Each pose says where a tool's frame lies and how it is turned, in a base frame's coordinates. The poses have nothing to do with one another.
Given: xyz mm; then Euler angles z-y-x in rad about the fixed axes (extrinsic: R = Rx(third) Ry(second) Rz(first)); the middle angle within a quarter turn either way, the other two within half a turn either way.
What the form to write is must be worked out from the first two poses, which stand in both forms.
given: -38 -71 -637 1.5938 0.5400 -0.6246
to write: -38 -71 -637 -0.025 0.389 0.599 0.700
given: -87 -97 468 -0.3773 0.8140 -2.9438
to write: -87 -97 468 -0.905 -0.133 -0.404 0.015
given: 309 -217 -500 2.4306 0.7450 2.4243
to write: 309 -217 -500 -0.423 0.773 -0.425 0.206
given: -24 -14 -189 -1.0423 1.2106 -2.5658
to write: -24 -14 -189 0.764 0.252 0.589 0.069
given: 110 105 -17 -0.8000 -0.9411 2.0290
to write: 110 105 -17 0.790 0.074 -0.538 0.284
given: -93 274 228 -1.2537 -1.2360 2.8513
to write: -93 274 228 -0.702 -0.405 0.533 0.241
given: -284 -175 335 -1.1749 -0.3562 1.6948
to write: -284 -175 335 0.679 0.311 -0.472 0.469
